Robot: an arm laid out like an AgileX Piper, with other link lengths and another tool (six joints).
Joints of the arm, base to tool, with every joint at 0 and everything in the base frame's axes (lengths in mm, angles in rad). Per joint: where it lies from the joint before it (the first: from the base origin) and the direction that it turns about. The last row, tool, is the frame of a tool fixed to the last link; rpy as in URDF.
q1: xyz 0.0 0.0 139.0 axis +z
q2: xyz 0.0 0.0 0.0 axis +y
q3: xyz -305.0 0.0 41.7 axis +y
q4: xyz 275.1 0.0 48.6 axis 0.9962 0 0.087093
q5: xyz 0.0 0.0 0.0 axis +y
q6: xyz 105.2 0.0 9.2 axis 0.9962 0 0.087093
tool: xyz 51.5 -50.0 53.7 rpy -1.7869 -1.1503 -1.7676
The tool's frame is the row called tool.
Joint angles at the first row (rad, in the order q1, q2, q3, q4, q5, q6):
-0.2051 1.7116 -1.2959 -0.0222 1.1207 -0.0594
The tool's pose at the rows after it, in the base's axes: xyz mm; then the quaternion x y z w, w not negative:
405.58 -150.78 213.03 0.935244 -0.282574 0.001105 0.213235
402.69 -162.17 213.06 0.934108 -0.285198 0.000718 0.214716
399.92 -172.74 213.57 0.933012 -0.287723 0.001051 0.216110
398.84 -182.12 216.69 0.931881 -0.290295 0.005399 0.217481
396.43 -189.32 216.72 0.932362 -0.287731 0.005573 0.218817
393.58 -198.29 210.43 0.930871 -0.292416 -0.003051 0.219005
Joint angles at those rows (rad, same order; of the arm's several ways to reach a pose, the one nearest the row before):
-0.2439 1.7192 -1.2962 -0.0233 1.1127 -0.0868
-0.2743 1.7204 -1.2973 -0.0233 1.1117 -0.1117
-0.3025 1.7212 -1.2992 -0.0233 1.1106 -0.1349
-0.3265 1.7212 -1.3075 -0.0233 1.1087 -0.1554
-0.3476 1.7212 -1.3074 -0.0224 1.1087 -0.1821
-0.3703 1.7356 -1.3074 -0.0224 1.1087 -0.1916

